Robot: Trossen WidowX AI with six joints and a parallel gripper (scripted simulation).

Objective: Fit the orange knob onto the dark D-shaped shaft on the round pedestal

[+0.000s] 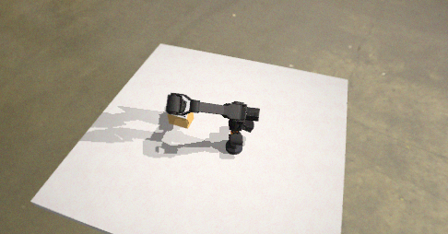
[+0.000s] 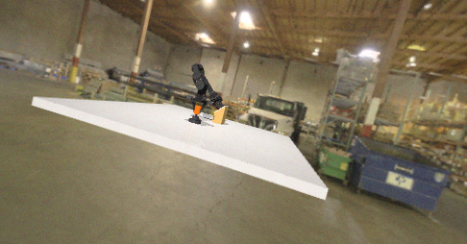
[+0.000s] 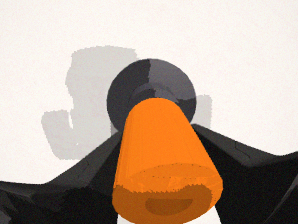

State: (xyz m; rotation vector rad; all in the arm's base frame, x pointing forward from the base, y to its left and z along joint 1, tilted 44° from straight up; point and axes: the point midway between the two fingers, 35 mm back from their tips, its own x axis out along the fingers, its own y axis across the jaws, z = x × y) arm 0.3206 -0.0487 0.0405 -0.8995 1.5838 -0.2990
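Right now my gripper tip is 2 cm below the orange knob. From my gripper tip the other things lie so: round pedestal: 4 cm below.
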